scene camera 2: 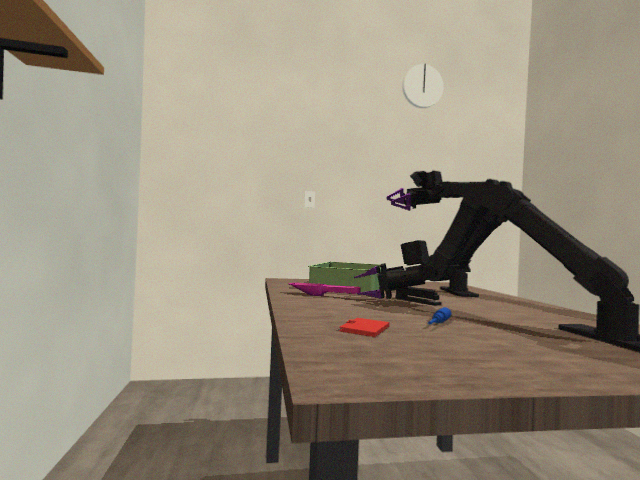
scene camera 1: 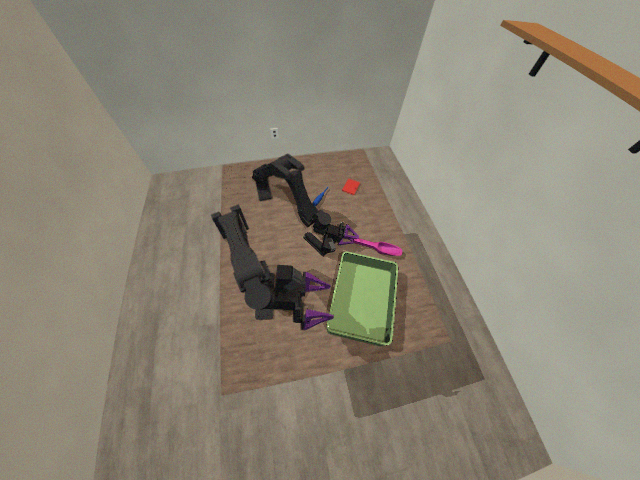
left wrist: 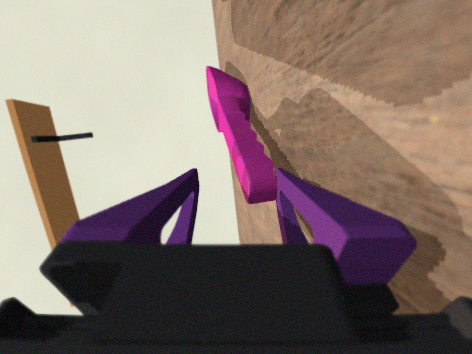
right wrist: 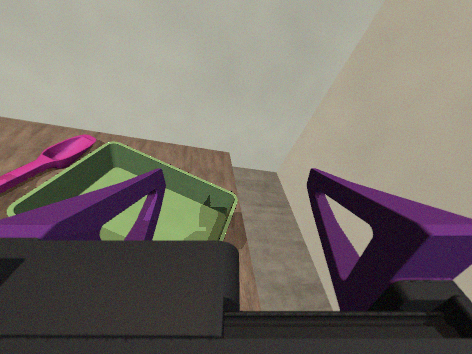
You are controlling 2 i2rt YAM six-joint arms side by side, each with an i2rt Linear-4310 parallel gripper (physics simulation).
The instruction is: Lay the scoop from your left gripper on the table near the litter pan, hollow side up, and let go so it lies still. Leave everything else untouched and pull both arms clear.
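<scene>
A magenta scoop is here in the pictures, and so are my left gripper and my right gripper. I can see the left gripper in the left wrist view too, while the right wrist view gives me another look at the right gripper.
</scene>
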